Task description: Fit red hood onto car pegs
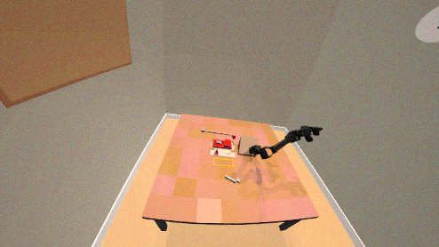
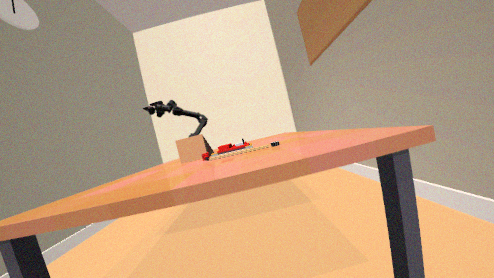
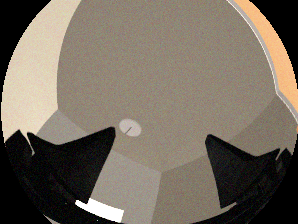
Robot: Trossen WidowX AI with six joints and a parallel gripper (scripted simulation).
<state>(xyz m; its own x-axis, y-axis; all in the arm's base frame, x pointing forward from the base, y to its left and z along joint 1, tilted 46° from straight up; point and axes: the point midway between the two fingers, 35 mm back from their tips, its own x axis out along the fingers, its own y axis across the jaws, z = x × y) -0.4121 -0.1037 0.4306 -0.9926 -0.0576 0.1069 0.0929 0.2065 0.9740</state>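
Right now the red hood is 60 cm ahead of my gripper tip, 35 cm to the right of it and 48 cm below it. The rest, counted from my gripper tip: pale jig 65 cm ahead, 33 cm to the right, 51 cm below; then engine 69 cm ahead, 36 cm to the right, 50 cm below; then grey bolt-like part 64 cm ahead, 5 cm to the left, 51 cm below.
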